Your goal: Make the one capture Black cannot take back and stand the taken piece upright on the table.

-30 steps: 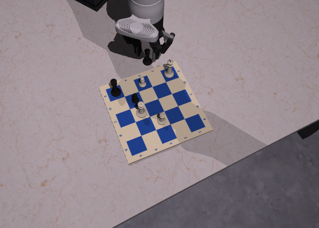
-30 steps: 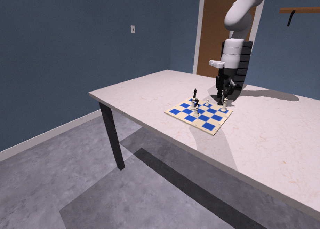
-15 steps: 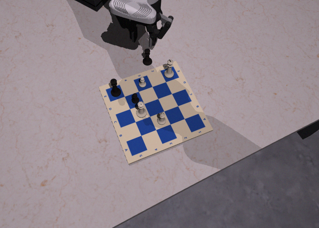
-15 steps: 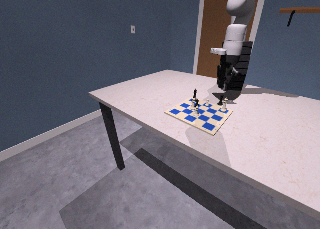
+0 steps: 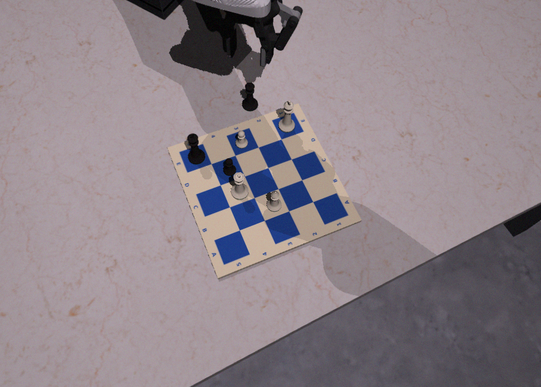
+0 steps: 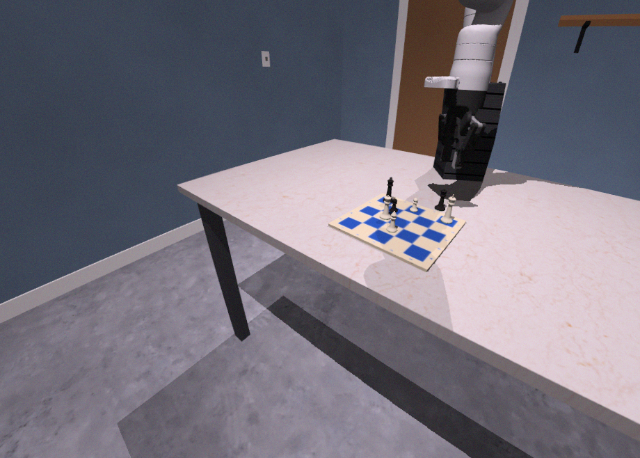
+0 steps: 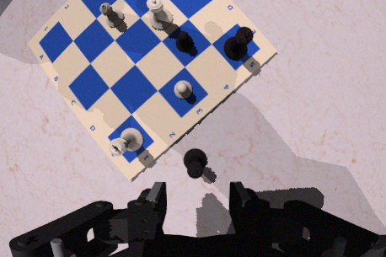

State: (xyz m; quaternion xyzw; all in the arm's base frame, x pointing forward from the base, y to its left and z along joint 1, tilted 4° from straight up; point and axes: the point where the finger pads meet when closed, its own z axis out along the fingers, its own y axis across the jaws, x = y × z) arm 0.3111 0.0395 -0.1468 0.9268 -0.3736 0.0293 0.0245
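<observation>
The black pawn is 11 cm below my hand, 10 cm ahead of it and 8 cm to the right of it. Also, from my hand: tall black piece: 11 cm to the right, 9 cm below, 6 cm ahead; then white pawn: 11 cm below, 6 cm ahead, 4 cm to the right; then white king: 9 cm below, 7 cm ahead, 3 cm to the left.
</observation>
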